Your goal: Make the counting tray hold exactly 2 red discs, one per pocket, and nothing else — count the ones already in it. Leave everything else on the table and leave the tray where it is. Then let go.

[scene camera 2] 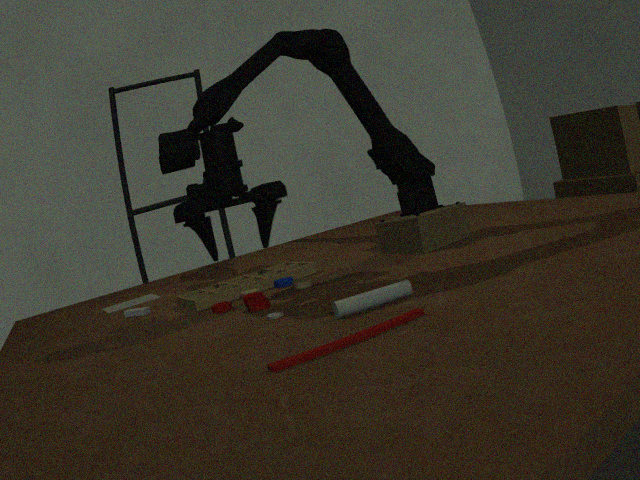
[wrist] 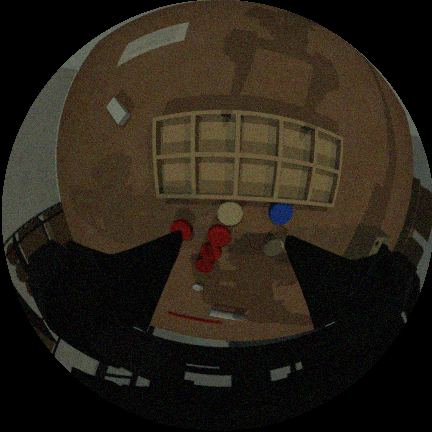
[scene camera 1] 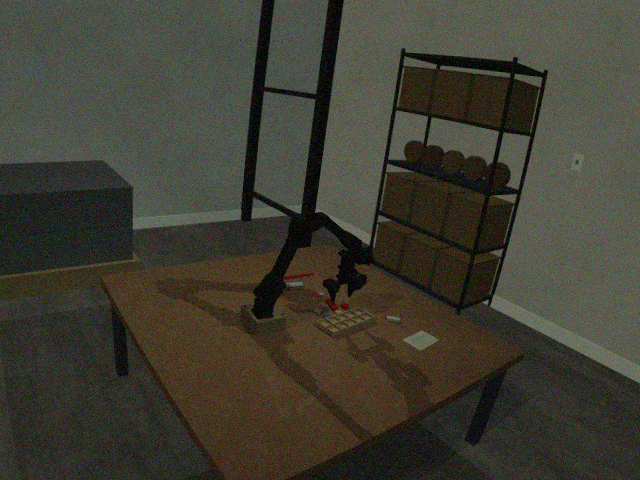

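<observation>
The wooden counting tray [scene camera 1: 337, 333] [scene camera 2: 192, 302] [wrist: 195, 156] lies flat; no disc shows in its pockets in the wrist view. One red disc [scene camera 1: 344, 305] [scene camera 2: 222, 307] [wrist: 181, 229] lies alone near the tray's left part in the wrist view. Several more red discs [scene camera 1: 331, 304] [scene camera 2: 256, 301] [wrist: 219, 235] lie in a touching row between the fingers as seen from the wrist, well below them. A cream disc [wrist: 230, 213] lies beside the tray's near edge. My gripper [scene camera 1: 342, 298] [scene camera 2: 240, 253] [wrist: 234, 238] is open and empty, above the discs.
A blue disc [scene camera 1: 326, 316] [scene camera 2: 283, 282] [wrist: 281, 213] and a pale disc [scene camera 2: 303, 284] [wrist: 274, 247] lie right of the red row. A white cylinder [scene camera 2: 373, 298] [wrist: 227, 314], red rod [scene camera 2: 346, 339] [wrist: 195, 318], white block [scene camera 1: 393, 318] [wrist: 117, 111] and pale sheet [scene camera 1: 421, 339] [wrist: 155, 42] are farther out.
</observation>
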